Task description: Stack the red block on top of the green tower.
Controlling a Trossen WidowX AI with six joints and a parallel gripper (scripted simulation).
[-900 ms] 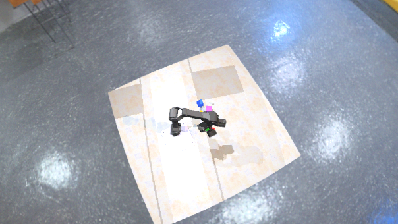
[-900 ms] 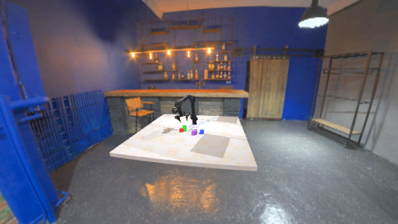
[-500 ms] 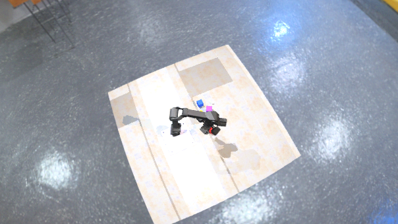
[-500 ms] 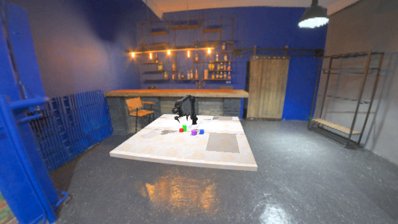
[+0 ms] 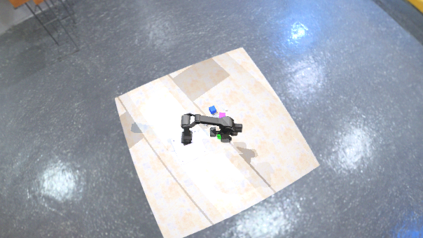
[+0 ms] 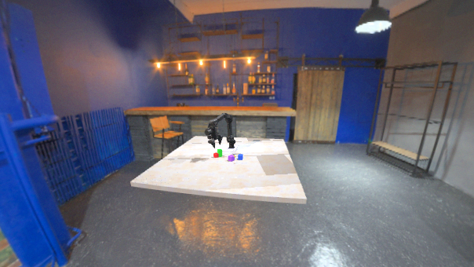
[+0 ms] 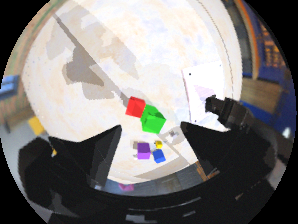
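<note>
Right now my gripper tip is 2 cm short of the red block, 1 cm to the left of it and 9 cm above it. The rest, counted from my gripper tip: blue block (3 cm ahead, 25 cm to the left, 8 cm below); then purple block (7 cm ahead, 16 cm to the left, 8 cm below); then yellow piece (1 cm ahead, 17 cm to the left, 9 cm below).
</note>
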